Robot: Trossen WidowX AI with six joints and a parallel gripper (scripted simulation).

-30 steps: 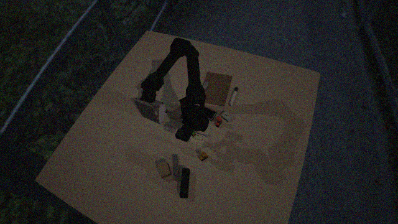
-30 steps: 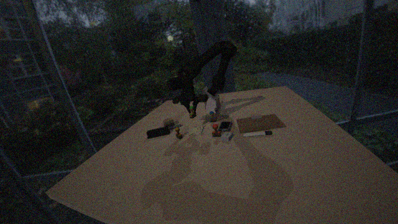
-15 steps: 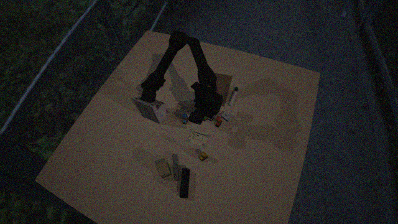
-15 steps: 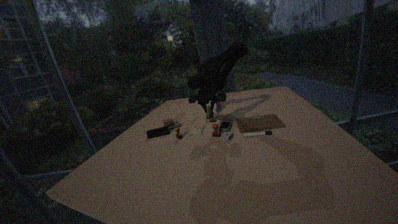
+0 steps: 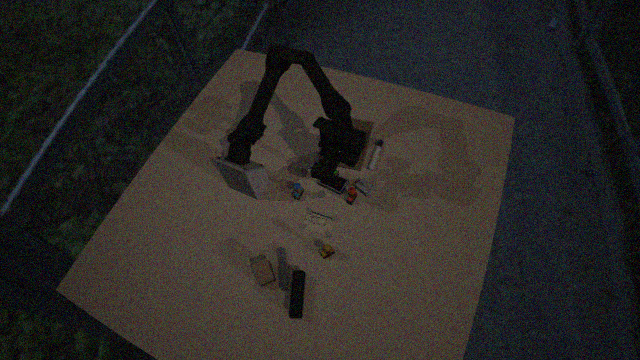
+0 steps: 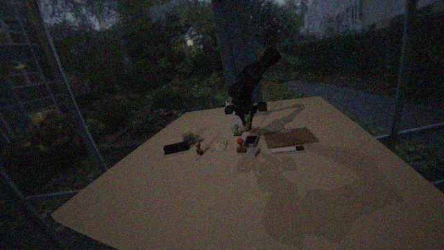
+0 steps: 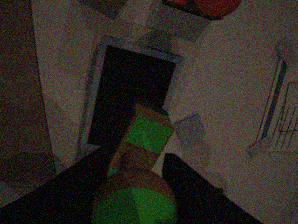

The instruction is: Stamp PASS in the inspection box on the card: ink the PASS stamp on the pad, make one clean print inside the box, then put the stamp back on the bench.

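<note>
The dark ink pad lies 90 mm below my gripper tip. From my gripper tip the other things lie so: blue stamp 100 mm behind, 70 mm to the right, 70 mm below; red-knobbed stamp 80 mm ahead, 70 mm below, 40 mm to the right; green pass stamp right at my gripper tip.
</note>
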